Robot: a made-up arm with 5 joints. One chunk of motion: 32 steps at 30 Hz.
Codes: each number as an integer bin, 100 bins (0 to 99) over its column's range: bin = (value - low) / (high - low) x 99, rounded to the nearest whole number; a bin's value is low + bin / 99 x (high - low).
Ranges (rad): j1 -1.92..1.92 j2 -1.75..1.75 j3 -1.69..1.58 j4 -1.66..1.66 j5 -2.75..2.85
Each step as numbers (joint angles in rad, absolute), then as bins.
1 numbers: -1.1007 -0.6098 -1.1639 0.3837 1.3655
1 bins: 21 32 16 61 73
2 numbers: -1.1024 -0.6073 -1.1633 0.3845 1.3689
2 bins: 21 32 16 61 73
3 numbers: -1.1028 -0.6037 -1.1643 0.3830 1.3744
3 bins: 21 32 16 61 73
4 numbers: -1.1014 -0.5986 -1.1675 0.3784 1.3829
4 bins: 21 33 16 61 73
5 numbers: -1.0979 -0.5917 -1.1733 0.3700 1.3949
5 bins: 21 33 16 61 73
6 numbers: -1.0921 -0.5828 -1.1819 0.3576 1.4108
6 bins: 21 33 15 60 74
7 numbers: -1.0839 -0.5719 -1.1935 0.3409 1.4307
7 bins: 22 33 15 60 74
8 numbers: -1.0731 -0.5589 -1.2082 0.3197 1.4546
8 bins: 22 34 15 59 74
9 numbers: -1.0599 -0.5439 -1.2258 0.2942 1.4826
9 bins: 22 34 14 58 75
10 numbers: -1.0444 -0.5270 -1.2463 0.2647 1.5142
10 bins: 23 35 13 57 75
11 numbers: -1.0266 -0.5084 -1.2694 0.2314 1.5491
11 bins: 23 35 13 56 76
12 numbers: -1.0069 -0.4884 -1.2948 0.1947 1.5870
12 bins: 24 36 12 55 77
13 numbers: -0.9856 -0.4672 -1.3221 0.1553 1.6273
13 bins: 24 36 11 54 77
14 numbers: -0.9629 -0.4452 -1.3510 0.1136 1.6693
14 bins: 25 37 10 53 78
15 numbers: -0.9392 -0.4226 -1.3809 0.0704 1.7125
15 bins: 25 38 9 52 79
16 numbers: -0.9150 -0.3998 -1.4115 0.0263 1.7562
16 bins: 26 38 8 50 80
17 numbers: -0.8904 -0.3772 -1.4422 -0.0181 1.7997
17 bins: 27 39 8 49 80
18 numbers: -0.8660 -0.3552 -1.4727 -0.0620 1.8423
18 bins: 27 39 7 48 81
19 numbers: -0.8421 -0.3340 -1.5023 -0.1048 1.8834
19 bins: 28 40 6 46 82
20 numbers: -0.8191 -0.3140 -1.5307 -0.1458 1.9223
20 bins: 28 41 5 45 83
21 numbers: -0.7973 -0.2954 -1.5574 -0.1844 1.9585
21 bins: 29 41 4 44 83
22 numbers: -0.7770 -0.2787 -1.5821 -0.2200 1.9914
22 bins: 29 42 3 43 84
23 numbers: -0.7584 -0.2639 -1.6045 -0.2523 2.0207
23 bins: 30 42 3 42 84
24 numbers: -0.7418 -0.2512 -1.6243 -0.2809 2.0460
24 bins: 30 42 2 41 85
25 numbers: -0.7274 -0.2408 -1.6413 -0.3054 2.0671
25 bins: 31 43 1 40 85
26 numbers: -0.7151 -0.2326 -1.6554 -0.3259 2.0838
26 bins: 31 43 1 40 85
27 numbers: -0.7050 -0.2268 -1.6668 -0.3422 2.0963
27 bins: 31 43 1 39 86
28 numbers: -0.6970 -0.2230 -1.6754 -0.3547 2.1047
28 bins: 32 43 0 39 86
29 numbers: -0.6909 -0.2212 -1.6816 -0.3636 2.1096
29 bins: 32 43 0 39 86
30 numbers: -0.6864 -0.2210 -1.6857 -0.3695 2.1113
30 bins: 32 43 0 38 86
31 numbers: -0.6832 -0.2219 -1.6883 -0.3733 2.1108
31 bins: 32 43 0 38 86
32 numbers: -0.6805 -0.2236 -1.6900 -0.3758 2.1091
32 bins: 32 43 0 38 86
